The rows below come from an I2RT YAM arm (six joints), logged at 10 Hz.
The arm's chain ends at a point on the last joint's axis. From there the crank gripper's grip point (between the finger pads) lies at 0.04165 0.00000 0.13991 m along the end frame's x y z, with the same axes.
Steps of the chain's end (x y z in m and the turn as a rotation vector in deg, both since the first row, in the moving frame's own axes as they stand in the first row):
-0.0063 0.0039 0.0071 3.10 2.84 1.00
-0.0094 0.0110 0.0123 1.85 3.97 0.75
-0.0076 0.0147 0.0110 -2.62 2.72 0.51
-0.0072 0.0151 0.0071 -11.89 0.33 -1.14
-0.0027 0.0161 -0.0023 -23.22 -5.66 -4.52
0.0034 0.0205 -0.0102 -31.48 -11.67 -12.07
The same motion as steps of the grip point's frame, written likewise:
0.0006 -0.0028 0.0047 3.10 2.84 1.00
0.0002 0.0071 0.0090 1.85 3.97 0.75
-0.0010 0.0214 0.0087 -2.62 2.72 0.51
-0.0061 0.0431 0.0039 -11.89 0.33 -1.14
-0.0142 0.0693 -0.0096 -23.22 -5.66 -4.52
-0.0172 0.0894 -0.0232 -31.48 -11.67 -12.07

